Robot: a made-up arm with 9 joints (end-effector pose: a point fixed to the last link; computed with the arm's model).
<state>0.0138 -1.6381 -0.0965 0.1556 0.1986 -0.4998 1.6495 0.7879 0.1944</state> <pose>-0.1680 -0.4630 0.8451 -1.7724 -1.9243 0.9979</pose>
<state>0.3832 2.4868 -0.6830 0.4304 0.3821 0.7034 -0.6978 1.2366 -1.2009</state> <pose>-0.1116 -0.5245 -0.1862 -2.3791 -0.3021 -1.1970</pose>
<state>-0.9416 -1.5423 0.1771 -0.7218 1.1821 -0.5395 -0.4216 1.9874 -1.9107</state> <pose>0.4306 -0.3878 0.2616 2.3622 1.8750 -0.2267</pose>
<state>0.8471 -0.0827 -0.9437 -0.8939 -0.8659 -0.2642 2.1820 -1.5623 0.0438</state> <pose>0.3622 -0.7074 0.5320 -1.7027 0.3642 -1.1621</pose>
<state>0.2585 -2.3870 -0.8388 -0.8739 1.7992 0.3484 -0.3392 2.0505 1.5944</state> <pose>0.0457 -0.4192 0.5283 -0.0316 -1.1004 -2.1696</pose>
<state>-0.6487 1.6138 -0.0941 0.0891 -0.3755 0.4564 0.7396 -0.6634 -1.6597</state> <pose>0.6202 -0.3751 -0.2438 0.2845 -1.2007 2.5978</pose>
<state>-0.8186 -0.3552 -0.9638 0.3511 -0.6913 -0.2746 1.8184 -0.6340 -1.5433</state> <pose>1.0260 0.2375 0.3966 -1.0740 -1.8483 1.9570</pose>
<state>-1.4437 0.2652 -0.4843 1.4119 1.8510 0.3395 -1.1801 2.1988 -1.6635</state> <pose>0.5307 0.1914 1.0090 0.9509 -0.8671 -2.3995</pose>
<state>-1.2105 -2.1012 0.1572 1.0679 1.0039 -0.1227 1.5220 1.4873 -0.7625</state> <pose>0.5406 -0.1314 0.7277 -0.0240 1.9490 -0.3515</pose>
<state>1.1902 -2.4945 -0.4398 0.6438 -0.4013 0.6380 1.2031 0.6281 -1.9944</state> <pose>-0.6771 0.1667 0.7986 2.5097 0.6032 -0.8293</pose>
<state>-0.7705 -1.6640 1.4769 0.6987 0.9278 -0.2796 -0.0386 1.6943 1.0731</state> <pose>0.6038 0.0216 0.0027 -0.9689 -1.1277 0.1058</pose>
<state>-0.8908 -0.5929 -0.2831 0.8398 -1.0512 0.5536 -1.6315 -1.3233 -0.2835</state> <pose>0.6193 -0.0389 0.3358 -0.4577 1.4231 -1.7707</pose>
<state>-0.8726 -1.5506 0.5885 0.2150 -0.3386 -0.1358 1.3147 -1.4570 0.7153</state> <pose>0.5130 -0.0151 1.1616 0.8794 -0.8668 -0.4459</pose>
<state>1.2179 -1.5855 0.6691 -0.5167 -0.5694 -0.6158 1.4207 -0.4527 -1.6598</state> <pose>-0.7194 0.2378 1.2170 1.1478 0.8875 -0.0714</pose>
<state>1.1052 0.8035 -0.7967 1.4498 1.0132 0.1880 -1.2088 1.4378 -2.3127</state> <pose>-0.3171 -0.7891 0.4618 2.3188 0.1402 1.1083</pose>
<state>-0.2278 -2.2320 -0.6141 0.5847 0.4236 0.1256 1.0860 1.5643 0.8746</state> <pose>-0.7681 -0.6075 0.3628 -2.0326 -0.3319 0.1868</pose>
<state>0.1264 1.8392 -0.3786 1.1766 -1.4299 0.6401 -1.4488 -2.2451 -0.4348</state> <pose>-0.2749 -0.2970 0.6485 1.0904 0.2947 0.5568</pose>
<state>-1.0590 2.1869 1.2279 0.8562 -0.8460 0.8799 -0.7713 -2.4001 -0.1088</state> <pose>-0.0299 -0.7029 0.4204 -1.0022 -0.4220 1.9401</pose>
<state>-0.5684 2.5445 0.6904 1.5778 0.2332 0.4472 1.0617 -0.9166 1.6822</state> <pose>-0.3085 -0.4466 0.6555 1.3496 -1.7922 0.1200</pose>
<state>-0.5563 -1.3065 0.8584 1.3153 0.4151 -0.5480 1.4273 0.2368 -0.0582</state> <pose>0.5444 0.1804 0.7321 0.3123 -2.4497 1.0039</pose>
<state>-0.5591 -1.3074 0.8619 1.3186 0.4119 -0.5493 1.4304 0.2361 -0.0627</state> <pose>0.5429 0.1864 0.7326 0.3273 -2.4506 1.0081</pose>
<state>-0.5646 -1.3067 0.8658 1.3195 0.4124 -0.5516 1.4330 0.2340 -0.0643</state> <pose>0.5408 0.1920 0.7338 0.3430 -2.4525 1.0076</pose>
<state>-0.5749 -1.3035 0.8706 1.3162 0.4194 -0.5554 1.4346 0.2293 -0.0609</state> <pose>0.5382 0.1969 0.7365 0.3600 -2.4567 0.9982</pose>
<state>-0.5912 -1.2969 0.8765 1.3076 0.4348 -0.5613 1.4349 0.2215 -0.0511</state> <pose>0.5347 0.2009 0.7409 0.3786 -2.4634 0.9777</pose>
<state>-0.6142 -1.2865 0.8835 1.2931 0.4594 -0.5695 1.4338 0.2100 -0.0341</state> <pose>0.5304 0.2036 0.7467 0.3991 -2.4715 0.9446</pose>
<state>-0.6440 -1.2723 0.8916 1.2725 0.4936 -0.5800 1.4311 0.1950 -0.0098</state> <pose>0.5254 0.2042 0.7535 0.4218 -2.4800 0.8981</pose>
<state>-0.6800 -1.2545 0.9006 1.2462 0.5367 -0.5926 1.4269 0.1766 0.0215</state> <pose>0.5198 0.2024 0.7602 0.4466 -2.4864 0.8388</pose>
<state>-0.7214 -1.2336 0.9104 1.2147 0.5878 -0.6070 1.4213 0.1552 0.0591</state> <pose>0.5140 0.1977 0.7659 0.4737 -2.4884 0.7677</pose>
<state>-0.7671 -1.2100 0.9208 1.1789 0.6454 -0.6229 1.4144 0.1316 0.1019</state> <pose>0.5081 0.1902 0.7693 0.5027 -2.4838 0.6874</pose>
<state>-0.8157 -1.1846 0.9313 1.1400 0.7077 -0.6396 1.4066 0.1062 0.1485</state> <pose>0.5024 0.1802 0.7696 0.5331 -2.4707 0.6010</pose>
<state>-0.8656 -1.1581 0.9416 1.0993 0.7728 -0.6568 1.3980 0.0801 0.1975</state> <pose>0.4970 0.1683 0.7663 0.5636 -2.4490 0.5124</pose>
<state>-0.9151 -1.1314 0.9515 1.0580 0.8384 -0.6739 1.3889 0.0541 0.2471</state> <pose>0.4917 0.1553 0.7595 0.5933 -2.4196 0.4249</pose>
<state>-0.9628 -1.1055 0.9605 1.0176 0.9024 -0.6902 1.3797 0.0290 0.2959</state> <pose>0.4865 0.1420 0.7496 0.6210 -2.3838 0.3423</pose>
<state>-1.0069 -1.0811 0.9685 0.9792 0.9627 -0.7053 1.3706 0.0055 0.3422</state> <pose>0.4812 0.1290 0.7377 0.6454 -2.3447 0.2666</pose>
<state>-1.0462 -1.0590 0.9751 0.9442 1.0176 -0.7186 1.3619 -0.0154 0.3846</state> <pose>0.4761 0.1170 0.7249 0.6656 -2.3053 0.2003</pose>
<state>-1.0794 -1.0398 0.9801 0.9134 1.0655 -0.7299 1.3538 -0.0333 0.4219</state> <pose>0.4710 0.1062 0.7124 0.6807 -2.2686 0.1440</pose>
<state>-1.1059 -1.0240 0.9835 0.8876 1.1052 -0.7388 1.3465 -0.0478 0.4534</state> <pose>0.4665 0.0969 0.7011 0.6909 -2.2367 0.0985</pose>
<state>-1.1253 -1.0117 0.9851 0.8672 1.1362 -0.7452 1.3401 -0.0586 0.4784</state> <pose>0.4627 0.0890 0.6918 0.6957 -2.2115 0.0636</pose>
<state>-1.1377 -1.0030 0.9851 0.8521 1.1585 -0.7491 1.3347 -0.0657 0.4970</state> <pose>0.4599 0.0826 0.6847 0.6955 -2.1937 0.0385</pose>
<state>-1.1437 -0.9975 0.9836 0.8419 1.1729 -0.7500 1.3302 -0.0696 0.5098</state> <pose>0.4583 0.0774 0.6796 0.6911 -2.1822 0.0218</pose>
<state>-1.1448 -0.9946 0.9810 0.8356 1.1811 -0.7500 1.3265 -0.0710 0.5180</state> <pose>0.4575 0.0730 0.6767 0.6833 -2.1771 0.0120</pose>
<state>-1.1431 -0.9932 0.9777 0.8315 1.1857 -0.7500 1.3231 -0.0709 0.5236</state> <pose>0.4569 0.0690 0.6751 0.6730 -2.1764 0.0060</pose>
